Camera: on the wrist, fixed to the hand. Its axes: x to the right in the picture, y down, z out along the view.
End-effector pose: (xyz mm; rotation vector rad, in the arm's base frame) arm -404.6 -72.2 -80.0 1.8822 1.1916 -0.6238
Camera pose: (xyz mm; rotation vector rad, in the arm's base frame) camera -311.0 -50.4 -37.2 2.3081 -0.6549 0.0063
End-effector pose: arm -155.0 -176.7 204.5 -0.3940 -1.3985 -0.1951
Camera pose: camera -79.9 -103.0 204.2 -1.0891 -0.8603 1.3286
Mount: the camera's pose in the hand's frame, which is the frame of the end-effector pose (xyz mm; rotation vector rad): 19.6 95.0 -40.8 0.3399 -0.1123 1.5696
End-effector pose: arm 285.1 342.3 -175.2 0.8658 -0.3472 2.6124
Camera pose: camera 209.8 275.6 -206.1 -0.4695 0.3961 -1.8105
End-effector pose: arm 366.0 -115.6 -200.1 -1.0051 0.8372 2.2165
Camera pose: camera 306.9 -202.3 -208.0 -0.1154 -1.5596 -1.9539
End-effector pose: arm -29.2 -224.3 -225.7 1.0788 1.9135 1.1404
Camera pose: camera -42.0 -195.1 -125.4 -2.5658 -0.7862 -1.1783
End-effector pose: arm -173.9 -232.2 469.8 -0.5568 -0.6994 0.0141
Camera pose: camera -117.6 -166.8 409.6 -0.6528 -0.2038 1.6017
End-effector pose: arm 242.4 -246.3 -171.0 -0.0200 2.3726 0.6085
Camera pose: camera 185.8 -176.4 -116.3 2.0433 1.9178 0.7667
